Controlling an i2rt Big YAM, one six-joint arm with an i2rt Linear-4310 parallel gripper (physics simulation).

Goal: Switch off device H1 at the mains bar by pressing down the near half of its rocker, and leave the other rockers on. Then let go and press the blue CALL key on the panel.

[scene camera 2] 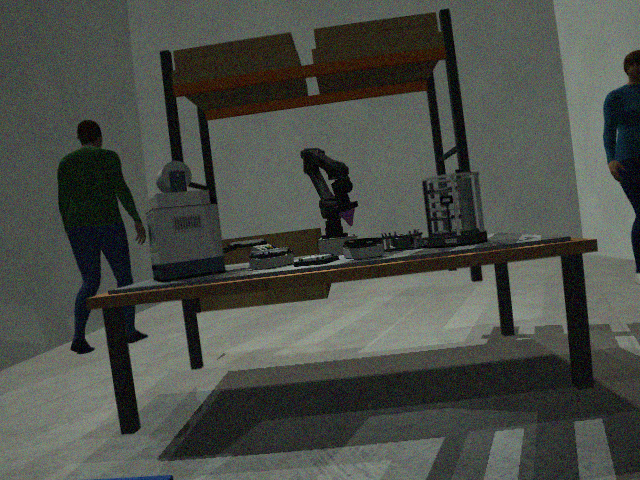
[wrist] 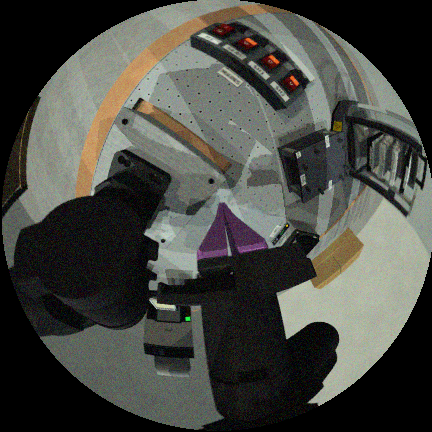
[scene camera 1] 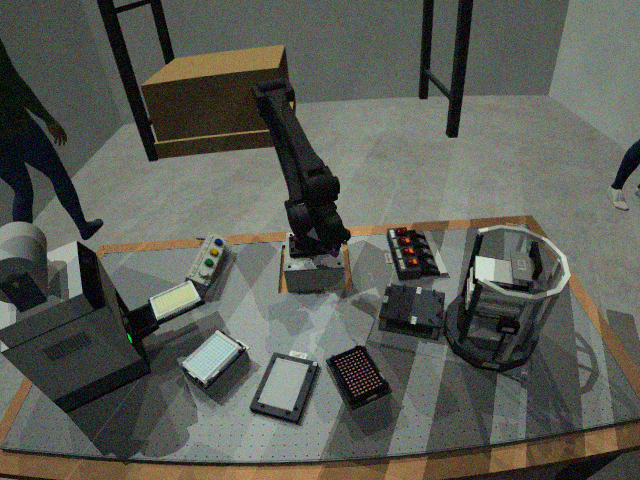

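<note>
The black mains bar lies at the back right of the table. Its H1 rocker, at the far end, is dark red with no lit orange part. The other three rockers show bright orange. The button panel stands left of the arm's base, with the blue CALL key at its back end, then a yellow and a green key. My gripper is shut and empty, its purple fingertips pointing down above the arm's base area, between panel and bar and apart from both. The panel does not show in the wrist view.
A dark box stands before the mains bar, beside a clear-walled round hotel. A large instrument at the left holds out a yellow plate near the panel. A bluish plate and a pink-dotted rack stand in front.
</note>
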